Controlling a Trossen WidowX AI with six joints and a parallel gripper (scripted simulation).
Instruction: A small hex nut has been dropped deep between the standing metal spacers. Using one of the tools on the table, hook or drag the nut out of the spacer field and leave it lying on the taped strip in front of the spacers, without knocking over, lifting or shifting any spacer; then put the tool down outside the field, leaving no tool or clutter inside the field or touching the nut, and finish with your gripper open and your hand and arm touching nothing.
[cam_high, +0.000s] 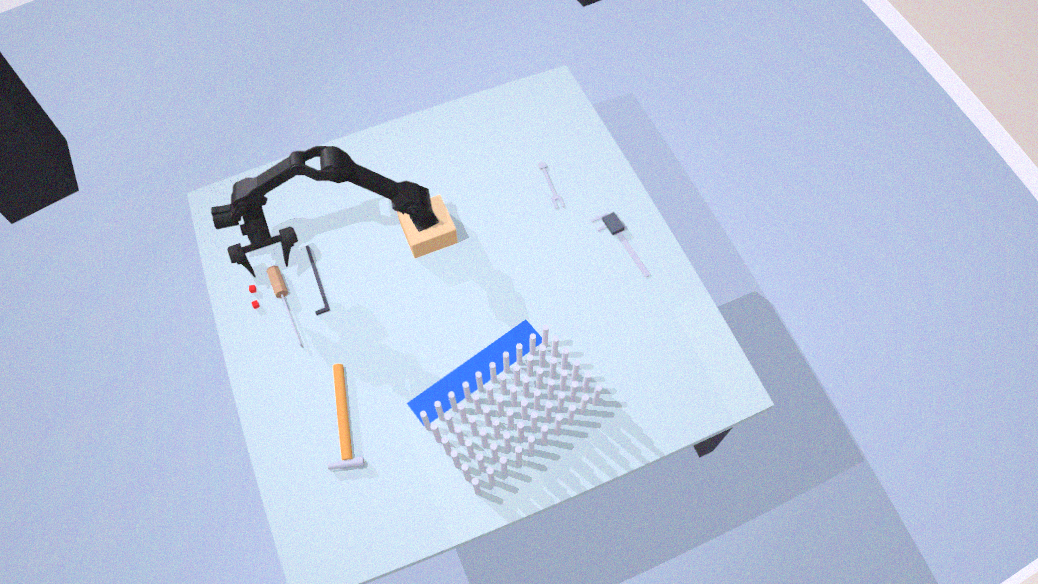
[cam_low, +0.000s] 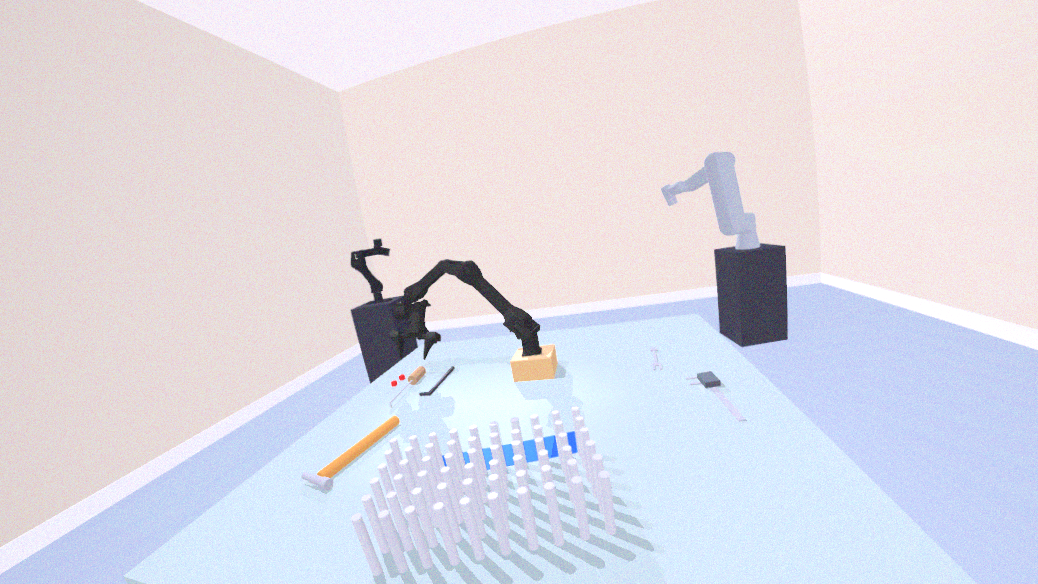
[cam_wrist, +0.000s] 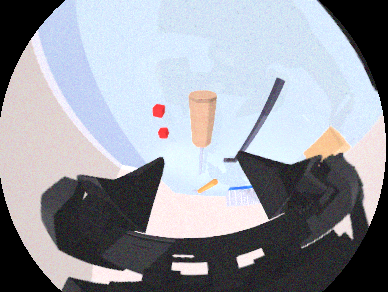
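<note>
Now: gripper tip 10 cm short of the thin hook tool, 1 cm to the left of it and 7 cm above it. Round my gripper tip: small wrench: 9 cm ahead, 84 cm to the left, 8 cm below; blue taped strip: 50 cm ahead, 37 cm to the left, 8 cm below.
</note>
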